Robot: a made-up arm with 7 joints.
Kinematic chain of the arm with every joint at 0, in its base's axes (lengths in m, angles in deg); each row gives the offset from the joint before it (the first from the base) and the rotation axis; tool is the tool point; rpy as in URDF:
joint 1: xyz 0 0 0.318 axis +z
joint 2: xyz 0 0 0 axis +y
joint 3: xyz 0 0 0.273 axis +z
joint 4: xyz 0.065 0 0 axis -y
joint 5: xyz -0.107 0 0.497 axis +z
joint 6: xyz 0 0 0 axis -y
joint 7: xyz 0.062 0 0 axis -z
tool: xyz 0 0 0 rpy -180 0 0
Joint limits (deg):
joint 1: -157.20..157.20
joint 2: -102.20..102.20
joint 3: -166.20..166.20
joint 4: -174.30..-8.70
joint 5: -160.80..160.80
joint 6: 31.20..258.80
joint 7: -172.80..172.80
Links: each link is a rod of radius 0.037 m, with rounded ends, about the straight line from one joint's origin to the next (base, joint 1, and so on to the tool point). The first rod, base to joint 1, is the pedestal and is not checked.
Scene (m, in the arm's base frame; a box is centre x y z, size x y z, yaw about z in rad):
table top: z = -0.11
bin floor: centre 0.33 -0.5 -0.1 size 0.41 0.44 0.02 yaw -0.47
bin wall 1: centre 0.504 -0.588 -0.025 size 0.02 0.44 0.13 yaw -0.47
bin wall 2: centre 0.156 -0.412 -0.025 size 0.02 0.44 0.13 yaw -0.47
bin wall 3: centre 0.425 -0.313 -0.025 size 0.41 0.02 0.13 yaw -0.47
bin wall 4: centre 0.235 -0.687 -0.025 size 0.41 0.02 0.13 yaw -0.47
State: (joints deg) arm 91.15 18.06 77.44 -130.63 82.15 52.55 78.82
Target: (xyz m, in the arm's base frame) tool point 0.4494 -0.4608 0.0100
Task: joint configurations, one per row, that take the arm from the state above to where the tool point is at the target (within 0.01 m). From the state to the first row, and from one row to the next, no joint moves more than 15 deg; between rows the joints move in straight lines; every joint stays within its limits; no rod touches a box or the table.
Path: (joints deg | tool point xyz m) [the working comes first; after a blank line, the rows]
Joints at the target: 152.68 -57.94 157.82 -92.52 87.15 57.89 78.82
Straight joint move there: clear.

1: 101.40 5.39 90.84 -124.28 82.98 53.44 78.82 | -0.5547 -0.1529 0.3717
2: 111.66 -7.27 104.23 -117.93 83.82 54.33 78.82 | -0.4580 -0.3904 0.4019
3: 121.91 -19.94 117.63 -111.57 84.65 55.22 78.82 | -0.2599 -0.5786 0.3684
4: 132.17 -32.60 131.02 -105.22 85.48 56.11 78.82 | -0.0023 -0.6623 0.2776
5: 142.42 -45.27 144.42 -98.87 86.31 57.00 78.82 | 0.2536 -0.6184 0.1492
6: 152.68 -57.94 157.82 -92.52 87.15 57.89 78.82 | 0.4494 -0.4607 0.0099

